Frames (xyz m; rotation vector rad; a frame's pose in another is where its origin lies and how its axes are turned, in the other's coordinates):
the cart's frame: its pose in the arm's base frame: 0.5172 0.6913 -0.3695 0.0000 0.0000 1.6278
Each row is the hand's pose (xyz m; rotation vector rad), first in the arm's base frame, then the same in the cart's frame.
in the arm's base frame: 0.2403 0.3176 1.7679 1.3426 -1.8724 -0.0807
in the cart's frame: -0.3573 0.2977 2.1374 -0.4727 -2.4341 -0.8610
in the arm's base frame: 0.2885 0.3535 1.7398 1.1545 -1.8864 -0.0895
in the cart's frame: -0.3242 0.2476 2.1093 -0.6264 -2.3110 -0.9385
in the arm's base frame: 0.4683 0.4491 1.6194 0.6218 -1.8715 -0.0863
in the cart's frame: -0.2390 0.0626 1.9889 -1.0212 -1.9001 -1.1018
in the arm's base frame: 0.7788 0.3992 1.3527 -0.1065 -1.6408 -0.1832
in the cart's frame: -0.3065 -0.2445 1.7222 -1.4211 -1.1779 -1.3829
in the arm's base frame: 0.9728 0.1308 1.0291 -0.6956 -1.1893 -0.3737
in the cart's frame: -0.5855 -0.4229 1.3986 -1.5613 -0.3617 -1.6922
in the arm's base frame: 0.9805 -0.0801 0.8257 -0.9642 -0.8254 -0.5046
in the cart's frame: -0.7965 -0.4186 1.1952 -1.5010 0.1596 -1.8636
